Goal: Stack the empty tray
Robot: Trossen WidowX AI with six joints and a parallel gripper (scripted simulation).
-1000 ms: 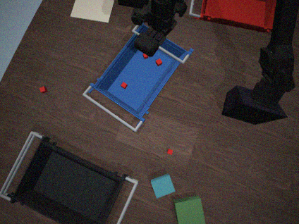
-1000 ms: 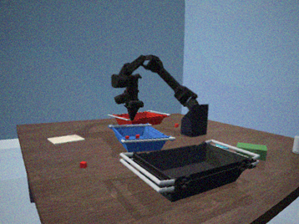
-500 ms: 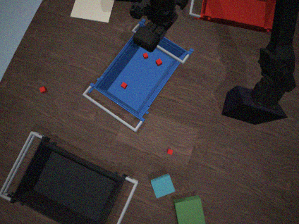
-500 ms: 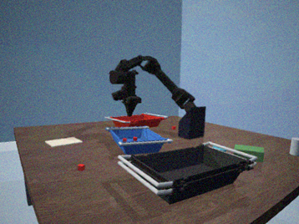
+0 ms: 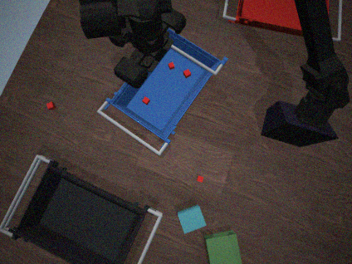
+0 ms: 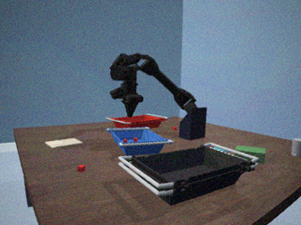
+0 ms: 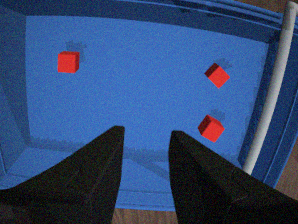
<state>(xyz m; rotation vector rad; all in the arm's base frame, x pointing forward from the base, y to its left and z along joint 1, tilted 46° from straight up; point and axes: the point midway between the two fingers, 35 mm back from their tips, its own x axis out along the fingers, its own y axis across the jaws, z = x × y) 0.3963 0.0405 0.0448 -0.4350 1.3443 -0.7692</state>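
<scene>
The red block lies 1 cm ahead of my gripper tip, 6 cm to the left of it and 12 cm below it. Also, from my gripper tip: cyan block (22 cm behind, 33 cm to the left, 11 cm below); then cream sheet (24 cm ahead, 19 cm to the right, 13 cm below); then red tray (28 cm behind, 37 cm to the right, 9 cm below).
</scene>
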